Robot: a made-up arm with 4 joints.
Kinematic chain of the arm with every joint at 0, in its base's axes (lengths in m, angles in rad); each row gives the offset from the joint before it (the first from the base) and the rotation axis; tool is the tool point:
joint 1: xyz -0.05 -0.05 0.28 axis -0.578 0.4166 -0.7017
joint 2: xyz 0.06 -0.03 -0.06 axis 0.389 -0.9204 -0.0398
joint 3: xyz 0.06 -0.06 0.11 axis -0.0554 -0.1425 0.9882
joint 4: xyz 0 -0.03 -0.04 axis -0.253 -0.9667 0.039
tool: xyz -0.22 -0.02 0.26
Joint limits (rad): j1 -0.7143..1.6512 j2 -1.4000..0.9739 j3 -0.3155..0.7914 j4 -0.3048..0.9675
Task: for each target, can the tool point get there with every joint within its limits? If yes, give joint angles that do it. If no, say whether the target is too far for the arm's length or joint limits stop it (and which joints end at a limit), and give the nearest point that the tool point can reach.
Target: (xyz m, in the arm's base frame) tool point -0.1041 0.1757 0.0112
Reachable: no: joint limits stop it (at a limit: joint 1, joint 2, joint 3, joint 4) | nearest point -0.1580 0.0011 0.0267 | short by 0.183 m
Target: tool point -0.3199 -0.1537 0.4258
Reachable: yes | joints 0.2382 0.6978 -0.2217 -0.0494
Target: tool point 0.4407 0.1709 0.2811
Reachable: no: joint limits stop it (at a limit: joint 2, joint 3, joint 4) | nearest point 0.3605 0.0243 0.3953 | short by 0.202 m
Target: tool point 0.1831 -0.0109 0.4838
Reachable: yes | joints 1.4117 -0.6199 -0.0465 0.1769
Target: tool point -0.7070 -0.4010 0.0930
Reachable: no: too far | nearest point -0.3663 -0.2703 0.2280 | short by 0.389 m
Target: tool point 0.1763 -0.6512 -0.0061
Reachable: no: too far | nearest point 0.0185 -0.3745 0.0961 | short by 0.335 m
